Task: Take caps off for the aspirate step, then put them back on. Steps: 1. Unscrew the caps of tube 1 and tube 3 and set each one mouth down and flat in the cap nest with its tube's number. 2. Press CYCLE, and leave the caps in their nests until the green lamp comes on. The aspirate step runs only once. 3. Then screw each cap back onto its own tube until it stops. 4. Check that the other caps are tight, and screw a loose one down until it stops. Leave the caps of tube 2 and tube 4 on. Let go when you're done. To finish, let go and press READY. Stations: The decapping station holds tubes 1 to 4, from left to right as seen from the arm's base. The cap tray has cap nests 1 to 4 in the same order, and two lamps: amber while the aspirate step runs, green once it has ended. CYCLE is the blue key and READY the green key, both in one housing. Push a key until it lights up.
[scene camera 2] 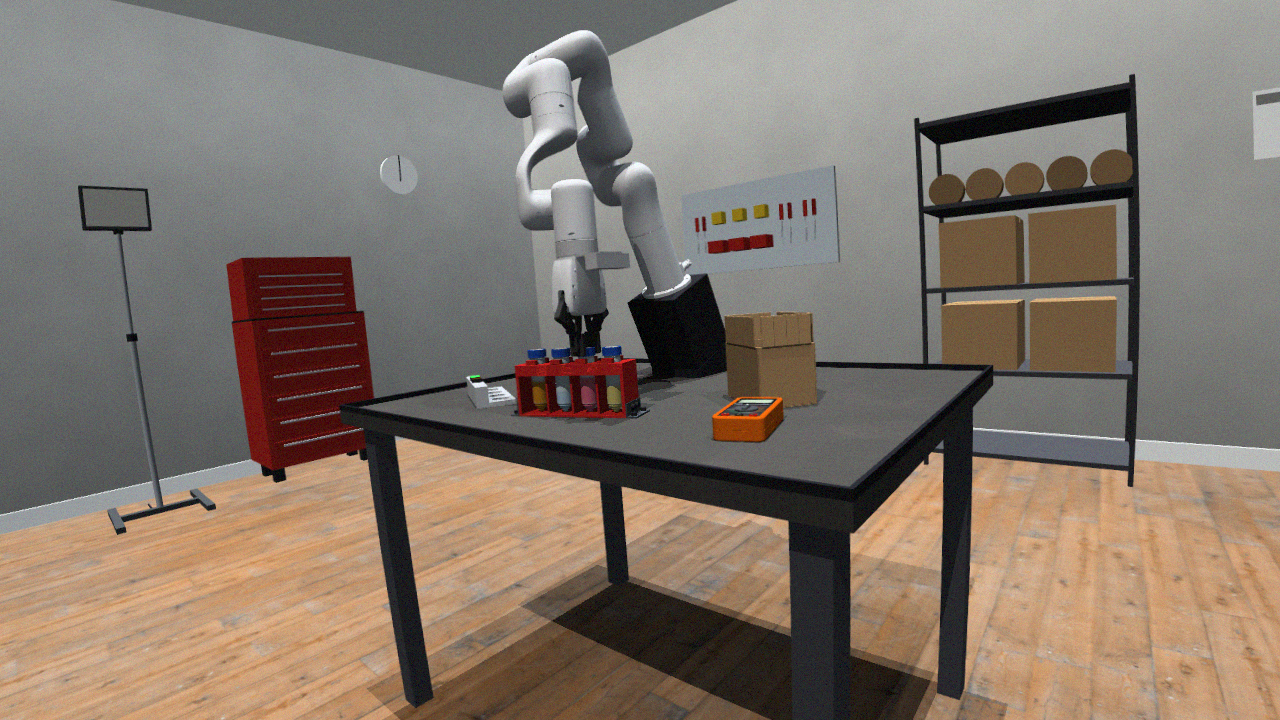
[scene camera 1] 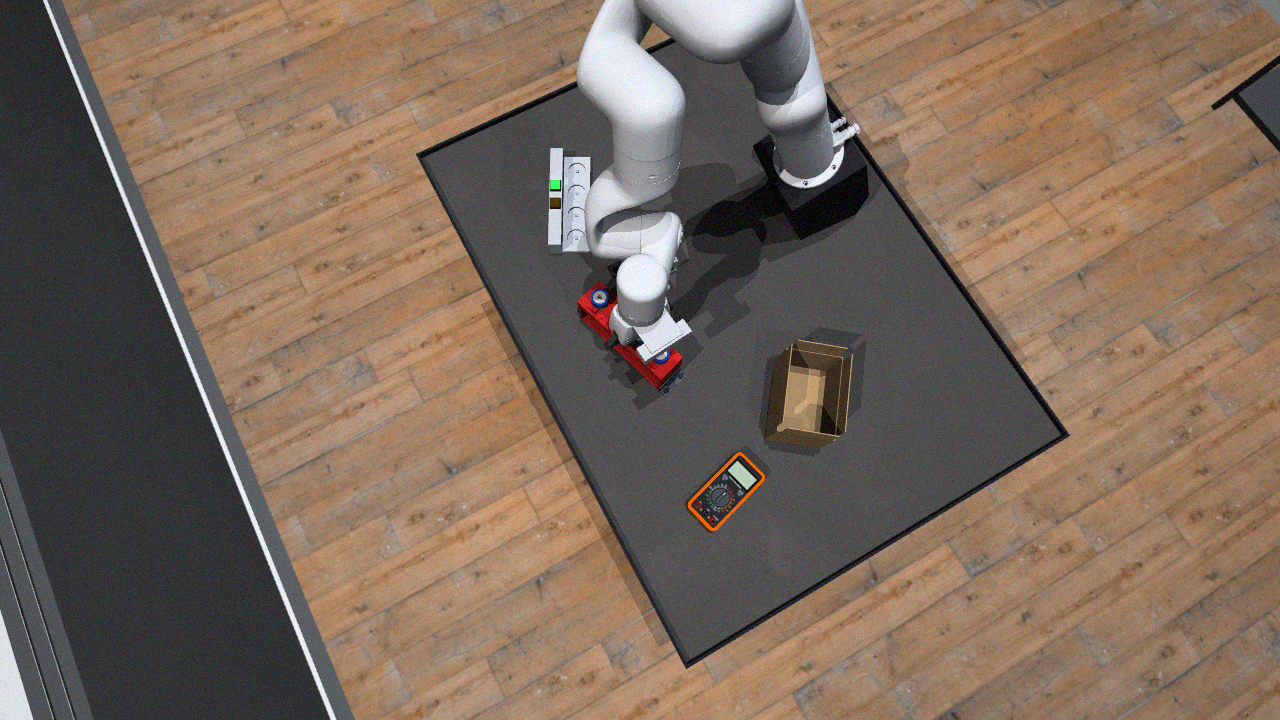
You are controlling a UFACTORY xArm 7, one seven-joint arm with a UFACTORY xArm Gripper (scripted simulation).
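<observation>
A cardboard box and my gripper show in scene camera 1 and in scene camera 2. On the cardboard box, (scene camera 2: 785, 366) and (scene camera 1: 799, 438) are the same spot. On my gripper, (scene camera 2: 579, 341) and (scene camera 1: 632, 343) are the same spot.
</observation>
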